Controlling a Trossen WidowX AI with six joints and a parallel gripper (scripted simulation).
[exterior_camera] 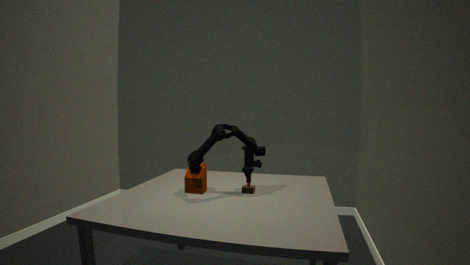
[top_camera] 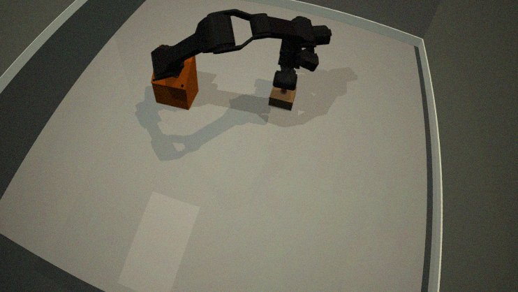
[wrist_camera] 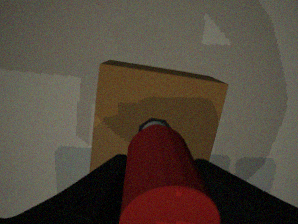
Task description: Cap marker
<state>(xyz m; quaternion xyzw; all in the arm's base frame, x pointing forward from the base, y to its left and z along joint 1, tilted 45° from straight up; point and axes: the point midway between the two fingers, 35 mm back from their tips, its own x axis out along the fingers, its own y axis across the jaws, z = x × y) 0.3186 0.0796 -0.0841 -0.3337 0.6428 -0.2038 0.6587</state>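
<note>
Right now the red marker cap is 10 mm above my gripper tip.
</note>
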